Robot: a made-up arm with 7 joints. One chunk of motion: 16 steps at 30 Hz.
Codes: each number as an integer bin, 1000 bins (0 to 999) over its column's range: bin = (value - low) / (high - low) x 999, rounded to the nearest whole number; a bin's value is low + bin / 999 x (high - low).
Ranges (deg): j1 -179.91..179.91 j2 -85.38..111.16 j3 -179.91..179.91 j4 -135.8..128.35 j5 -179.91..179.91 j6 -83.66..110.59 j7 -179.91..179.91
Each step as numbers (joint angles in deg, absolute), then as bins.
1 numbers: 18.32 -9.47 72.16 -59.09 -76.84 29.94 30.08
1 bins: 550 386 700 290 286 584 583
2 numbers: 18.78 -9.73 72.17 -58.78 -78.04 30.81 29.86
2 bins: 552 385 700 291 283 589 582
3 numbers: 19.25 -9.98 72.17 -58.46 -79.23 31.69 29.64
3 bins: 553 383 700 292 280 593 582
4 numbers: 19.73 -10.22 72.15 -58.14 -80.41 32.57 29.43
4 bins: 554 382 700 294 276 598 581
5 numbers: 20.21 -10.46 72.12 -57.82 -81.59 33.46 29.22
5 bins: 556 381 700 295 273 602 581
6 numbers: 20.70 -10.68 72.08 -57.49 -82.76 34.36 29.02
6 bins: 557 380 700 296 270 607 580
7 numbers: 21.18 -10.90 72.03 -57.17 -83.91 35.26 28.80
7 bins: 558 379 699 297 267 612 579
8 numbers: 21.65 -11.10 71.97 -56.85 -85.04 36.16 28.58
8 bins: 560 378 699 299 263 616 579
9 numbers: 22.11 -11.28 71.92 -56.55 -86.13 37.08 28.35
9 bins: 561 377 699 300 260 621 578
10 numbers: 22.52 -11.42 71.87 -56.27 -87.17 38.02 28.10
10 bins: 562 376 699 301 257 626 578
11 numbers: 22.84 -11.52 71.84 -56.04 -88.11 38.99 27.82
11 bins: 563 375 699 302 255 631 577
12 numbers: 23.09 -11.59 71.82 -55.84 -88.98 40.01 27.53
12 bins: 564 375 699 302 252 636 576
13 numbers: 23.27 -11.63 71.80 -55.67 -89.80 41.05 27.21
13 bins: 564 375 699 303 250 641 575
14 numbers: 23.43 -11.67 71.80 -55.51 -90.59 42.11 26.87
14 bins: 565 375 699 304 248 647 574
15 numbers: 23.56 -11.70 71.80 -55.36 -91.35 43.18 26.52
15 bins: 565 375 699 304 246 652 573
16 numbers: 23.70 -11.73 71.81 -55.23 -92.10 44.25 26.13
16 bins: 565 374 699 305 244 658 572
